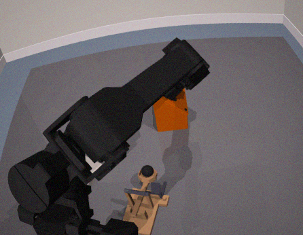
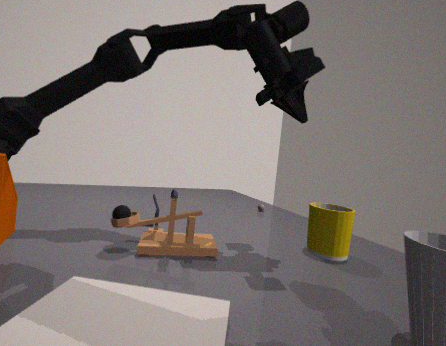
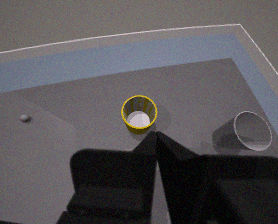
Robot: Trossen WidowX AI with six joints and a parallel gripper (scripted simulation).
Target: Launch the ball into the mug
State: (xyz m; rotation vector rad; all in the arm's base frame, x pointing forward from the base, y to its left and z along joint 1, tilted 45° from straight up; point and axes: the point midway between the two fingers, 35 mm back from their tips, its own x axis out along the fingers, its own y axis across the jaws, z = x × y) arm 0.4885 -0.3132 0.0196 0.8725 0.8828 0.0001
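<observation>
My gripper tip is 31 cm past the black ball, 21 cm above it and 13 cm to the right of it. Round my gripper tip: wooden catapult: 24 cm behind, 22 cm below, 12 cm to the left; yellow mug: 24 cm below, 9 cm ahead, 2 cm to the right; grey cup: 26 cm to the right, 24 cm below, 4 cm behind.
</observation>
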